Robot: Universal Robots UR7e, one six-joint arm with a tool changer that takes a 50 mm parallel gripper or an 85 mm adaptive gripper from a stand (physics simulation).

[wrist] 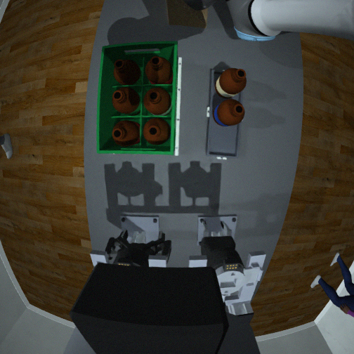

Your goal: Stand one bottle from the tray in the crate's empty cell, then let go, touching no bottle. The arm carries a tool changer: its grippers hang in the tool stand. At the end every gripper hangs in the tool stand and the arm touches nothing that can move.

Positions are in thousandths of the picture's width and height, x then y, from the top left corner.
Observation:
I see a cream-labelled bottle (654, 230), a black adaptive gripper (380, 716) and a tool stand (674, 855).

